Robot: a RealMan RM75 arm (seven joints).
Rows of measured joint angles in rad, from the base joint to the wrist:
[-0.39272, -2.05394, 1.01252, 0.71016, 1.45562, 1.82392, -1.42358]
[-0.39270, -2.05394, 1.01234, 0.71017, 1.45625, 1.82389, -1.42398]
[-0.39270, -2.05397, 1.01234, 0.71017, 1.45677, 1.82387, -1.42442]
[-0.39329, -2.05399, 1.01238, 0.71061, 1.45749, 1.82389, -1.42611]
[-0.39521, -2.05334, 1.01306, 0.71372, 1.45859, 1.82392, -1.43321]
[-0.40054, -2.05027, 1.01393, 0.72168, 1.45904, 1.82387, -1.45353]
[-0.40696, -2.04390, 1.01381, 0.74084, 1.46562, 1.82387, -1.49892]
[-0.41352, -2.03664, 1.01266, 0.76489, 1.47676, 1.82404, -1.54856]
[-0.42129, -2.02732, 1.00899, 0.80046, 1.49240, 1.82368, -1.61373]
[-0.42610, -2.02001, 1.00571, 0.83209, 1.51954, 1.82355, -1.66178]
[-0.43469, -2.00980, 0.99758, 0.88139, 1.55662, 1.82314, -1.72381]
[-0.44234, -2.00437, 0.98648, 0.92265, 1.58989, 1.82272, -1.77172]
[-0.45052, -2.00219, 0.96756, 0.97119, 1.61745, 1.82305, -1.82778]
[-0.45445, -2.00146, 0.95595, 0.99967, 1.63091, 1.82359, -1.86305]
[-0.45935, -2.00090, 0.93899, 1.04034, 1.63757, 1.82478, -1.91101]
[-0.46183, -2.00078, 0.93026, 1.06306, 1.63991, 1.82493, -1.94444]
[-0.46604, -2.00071, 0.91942, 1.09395, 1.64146, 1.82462, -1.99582]
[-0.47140, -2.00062, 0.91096, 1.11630, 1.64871, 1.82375, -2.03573]
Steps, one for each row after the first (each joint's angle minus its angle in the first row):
[0.00002, 0.00000, -0.00018, 0.00001, 0.00063, -0.00003, -0.00040]
[0.00002, -0.00003, -0.00018, 0.00001, 0.00115, -0.00005, -0.00084]
[-0.00057, -0.00005, -0.00014, 0.00045, 0.00187, -0.00003, -0.00253]
[-0.00249, 0.00060, 0.00054, 0.00356, 0.00297, 0.00000, -0.00963]
[-0.00782, 0.00367, 0.00141, 0.01152, 0.00342, -0.00005, -0.02995]
[-0.01424, 0.01004, 0.00129, 0.03068, 0.01000, -0.00005, -0.07534]
[-0.02080, 0.01730, 0.00014, 0.05473, 0.02114, 0.00012, -0.12498]
[-0.02857, 0.02662, -0.00353, 0.09030, 0.03678, -0.00024, -0.19015]
[-0.03338, 0.03393, -0.00681, 0.12193, 0.06392, -0.00037, -0.23820]
[-0.04197, 0.04414, -0.01494, 0.17123, 0.10100, -0.00078, -0.30023]
[-0.04962, 0.04957, -0.02604, 0.21249, 0.13427, -0.00120, -0.34814]
[-0.05780, 0.05175, -0.04496, 0.26103, 0.16183, -0.00087, -0.40420]
[-0.06173, 0.05248, -0.05657, 0.28951, 0.17529, -0.00033, -0.43947]
[-0.06663, 0.05304, -0.07353, 0.33018, 0.18195, 0.00086, -0.48743]
[-0.06911, 0.05316, -0.08226, 0.35290, 0.18429, 0.00101, -0.52086]
[-0.07332, 0.05323, -0.09310, 0.38379, 0.18584, 0.00070, -0.57224]
[-0.07868, 0.05332, -0.10156, 0.40614, 0.19309, -0.00017, -0.61215]

